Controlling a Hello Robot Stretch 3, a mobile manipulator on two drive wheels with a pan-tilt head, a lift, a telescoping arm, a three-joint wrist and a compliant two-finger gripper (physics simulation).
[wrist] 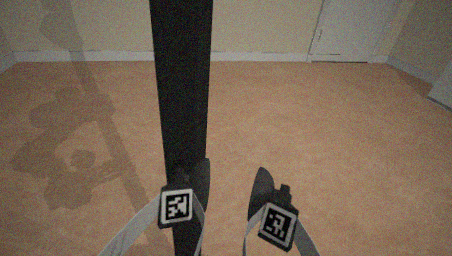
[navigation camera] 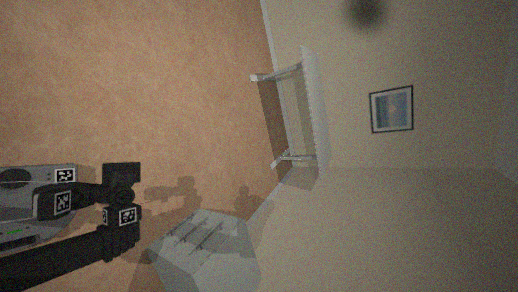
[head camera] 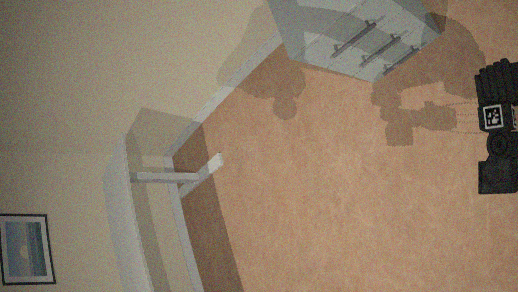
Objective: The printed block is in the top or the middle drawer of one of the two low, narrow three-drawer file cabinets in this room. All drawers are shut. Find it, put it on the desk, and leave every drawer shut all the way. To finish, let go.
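Note:
A light grey three-drawer file cabinet stands near the wall, at the top of the head view and the bottom of the navigation view. Its three dark bar handles show and its drawers look shut. The white desk stands along the wall, seen from above its edge, with pale legs. My gripper is open, with no object between its fingertips; floor shows beyond them. It is apart from cabinet and desk. The printed block does not show in these views.
A framed picture hangs on the wall by the desk. A white door is in the far wall of the wrist view. A pale object is cut off at the right edge. A black bar rises behind the left finger.

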